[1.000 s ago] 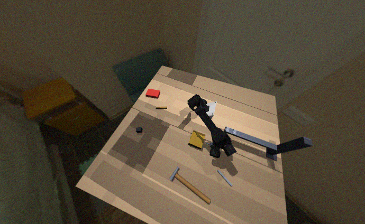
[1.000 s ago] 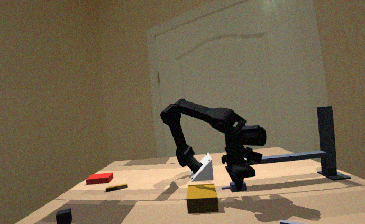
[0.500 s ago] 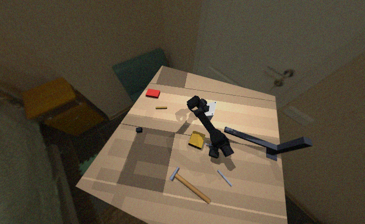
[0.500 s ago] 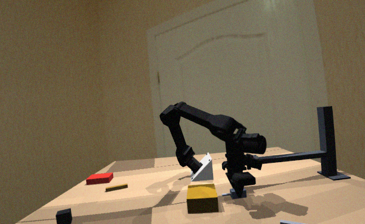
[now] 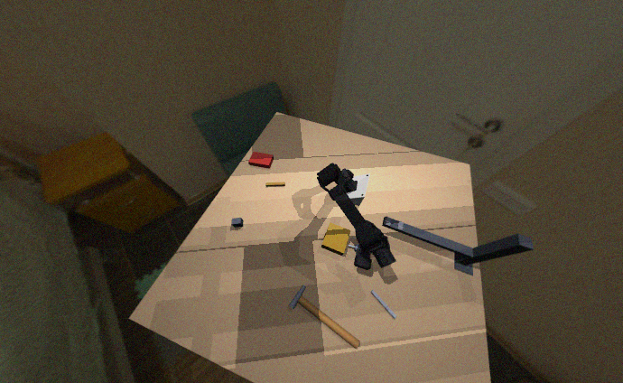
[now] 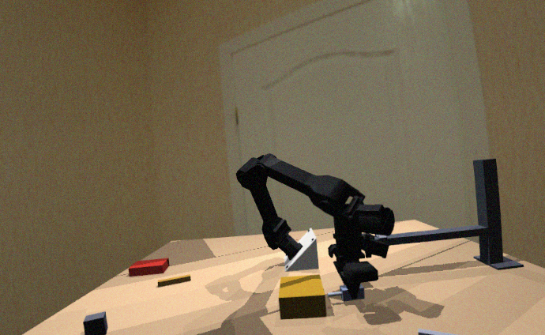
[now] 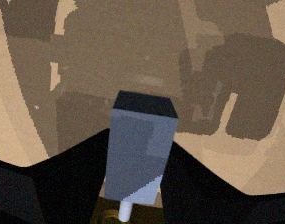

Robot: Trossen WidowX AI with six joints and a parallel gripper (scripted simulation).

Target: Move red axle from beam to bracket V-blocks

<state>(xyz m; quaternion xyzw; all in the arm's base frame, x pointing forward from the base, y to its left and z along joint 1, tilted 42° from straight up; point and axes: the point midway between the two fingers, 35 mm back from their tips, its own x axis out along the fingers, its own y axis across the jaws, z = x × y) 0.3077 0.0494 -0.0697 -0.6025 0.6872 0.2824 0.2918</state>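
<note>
Now: the yellow beam 2 cm behind my gripper tip, 12 cm to the right of it and 1 cm above it. Round my gripper tip: blue-grey block (2 cm to the right, 1 cm above); olive stick (24 cm behind, 48 cm to the right, 1 cm below); grey rod (19 cm ahead, 11 cm to the left, 1 cm below).
</note>
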